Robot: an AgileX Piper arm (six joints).
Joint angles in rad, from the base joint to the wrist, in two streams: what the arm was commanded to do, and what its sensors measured. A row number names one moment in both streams.
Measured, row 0:
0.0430, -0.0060, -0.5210, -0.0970, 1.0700, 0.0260
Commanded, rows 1 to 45:
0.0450, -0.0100, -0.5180, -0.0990, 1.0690, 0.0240
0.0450, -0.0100, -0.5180, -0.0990, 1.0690, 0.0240
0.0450, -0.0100, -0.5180, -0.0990, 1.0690, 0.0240
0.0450, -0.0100, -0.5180, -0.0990, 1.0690, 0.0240
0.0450, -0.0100, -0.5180, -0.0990, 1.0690, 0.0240
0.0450, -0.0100, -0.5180, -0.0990, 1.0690, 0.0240
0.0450, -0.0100, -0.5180, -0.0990, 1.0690, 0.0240
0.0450, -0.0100, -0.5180, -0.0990, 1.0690, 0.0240
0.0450, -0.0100, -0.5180, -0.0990, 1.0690, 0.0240
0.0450, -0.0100, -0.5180, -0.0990, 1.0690, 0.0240
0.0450, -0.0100, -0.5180, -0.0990, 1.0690, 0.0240
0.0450, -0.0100, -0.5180, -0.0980, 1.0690, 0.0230
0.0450, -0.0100, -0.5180, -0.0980, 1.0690, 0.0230
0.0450, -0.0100, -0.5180, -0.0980, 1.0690, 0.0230
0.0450, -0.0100, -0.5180, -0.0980, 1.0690, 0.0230
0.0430, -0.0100, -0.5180, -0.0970, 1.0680, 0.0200
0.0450, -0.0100, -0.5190, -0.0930, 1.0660, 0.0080
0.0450, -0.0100, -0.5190, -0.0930, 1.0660, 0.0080
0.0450, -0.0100, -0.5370, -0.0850, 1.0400, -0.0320
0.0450, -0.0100, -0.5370, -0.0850, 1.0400, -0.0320
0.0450, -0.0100, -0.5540, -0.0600, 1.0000, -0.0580
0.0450, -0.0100, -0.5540, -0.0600, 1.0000, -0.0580
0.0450, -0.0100, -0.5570, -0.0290, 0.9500, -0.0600
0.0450, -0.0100, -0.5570, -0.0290, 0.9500, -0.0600
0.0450, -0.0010, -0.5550, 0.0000, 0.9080, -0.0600
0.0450, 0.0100, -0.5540, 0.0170, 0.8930, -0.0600
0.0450, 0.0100, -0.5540, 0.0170, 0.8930, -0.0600
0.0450, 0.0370, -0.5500, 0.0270, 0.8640, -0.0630
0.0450, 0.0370, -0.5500, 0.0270, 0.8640, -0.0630
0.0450, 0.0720, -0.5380, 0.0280, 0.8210, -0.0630
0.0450, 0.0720, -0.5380, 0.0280, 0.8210, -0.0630
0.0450, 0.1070, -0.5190, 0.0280, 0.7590, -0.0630
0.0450, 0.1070, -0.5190, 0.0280, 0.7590, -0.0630
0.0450, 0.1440, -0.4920, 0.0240, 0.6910, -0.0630
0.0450, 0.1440, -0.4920, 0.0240, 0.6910, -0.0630
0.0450, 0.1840, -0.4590, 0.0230, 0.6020, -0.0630
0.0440, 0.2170, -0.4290, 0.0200, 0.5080, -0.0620
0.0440, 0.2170, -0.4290, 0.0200, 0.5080, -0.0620
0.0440, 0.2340, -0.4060, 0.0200, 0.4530, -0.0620
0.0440, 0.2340, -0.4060, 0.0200, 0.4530, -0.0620
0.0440, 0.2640, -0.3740, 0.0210, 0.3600, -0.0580
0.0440, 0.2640, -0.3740, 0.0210, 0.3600, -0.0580
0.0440, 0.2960, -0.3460, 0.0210, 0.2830, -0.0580
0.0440, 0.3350, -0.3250, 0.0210, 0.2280, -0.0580
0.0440, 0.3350, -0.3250, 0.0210, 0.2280, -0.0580
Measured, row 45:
0.0430, 0.2950, -0.3550, 0.0220, 0.3370, -0.0530
